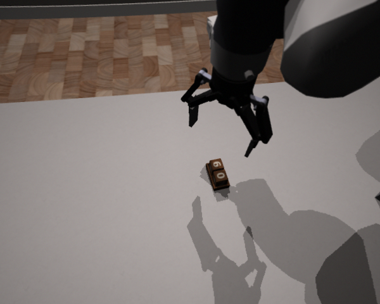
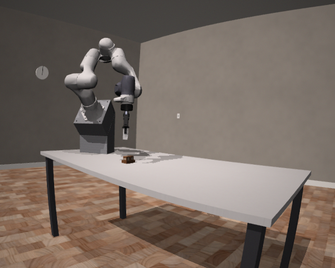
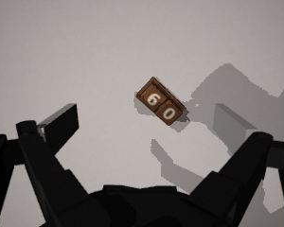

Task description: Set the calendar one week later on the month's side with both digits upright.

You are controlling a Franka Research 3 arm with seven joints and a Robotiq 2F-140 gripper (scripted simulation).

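My gripper is now 1 cm to the right of the cube and 13 cm above it.
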